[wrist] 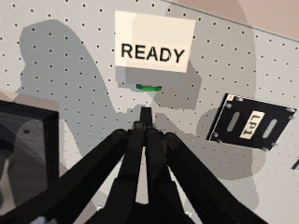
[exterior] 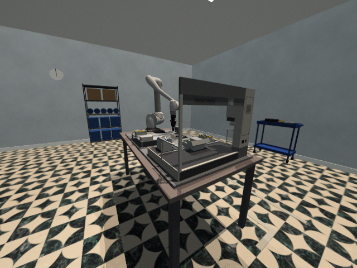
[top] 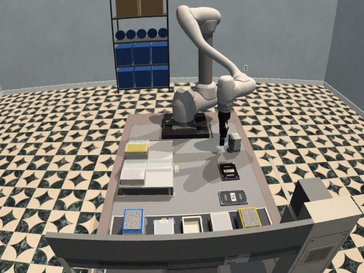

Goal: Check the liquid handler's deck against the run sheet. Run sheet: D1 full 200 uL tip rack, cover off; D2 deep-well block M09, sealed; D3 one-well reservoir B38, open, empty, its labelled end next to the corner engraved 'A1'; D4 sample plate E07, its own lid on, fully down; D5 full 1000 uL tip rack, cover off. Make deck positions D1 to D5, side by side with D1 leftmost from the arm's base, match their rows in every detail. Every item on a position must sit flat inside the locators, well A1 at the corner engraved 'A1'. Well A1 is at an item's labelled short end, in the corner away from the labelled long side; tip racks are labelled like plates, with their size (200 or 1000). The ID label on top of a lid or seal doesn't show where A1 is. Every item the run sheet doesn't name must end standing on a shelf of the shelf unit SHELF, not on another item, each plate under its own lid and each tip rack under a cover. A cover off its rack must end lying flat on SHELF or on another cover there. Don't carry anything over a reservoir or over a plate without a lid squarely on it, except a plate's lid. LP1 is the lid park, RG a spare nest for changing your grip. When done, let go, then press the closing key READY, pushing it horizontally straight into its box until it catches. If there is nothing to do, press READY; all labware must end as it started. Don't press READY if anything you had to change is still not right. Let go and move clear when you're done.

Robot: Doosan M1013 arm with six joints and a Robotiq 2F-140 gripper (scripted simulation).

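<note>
Right now my hand is 7 cm to the right of the ready key box, 1 cm past it and 1 cm above it. Round my hand: black nest (22 cm ahead, 7 cm below, 1 cm to the left); dark nest marked RG (43 cm ahead, 8 cm below, 1 cm to the right); shelf unit (46 cm to the right, 16 cm ahead, 2 cm below).
</note>
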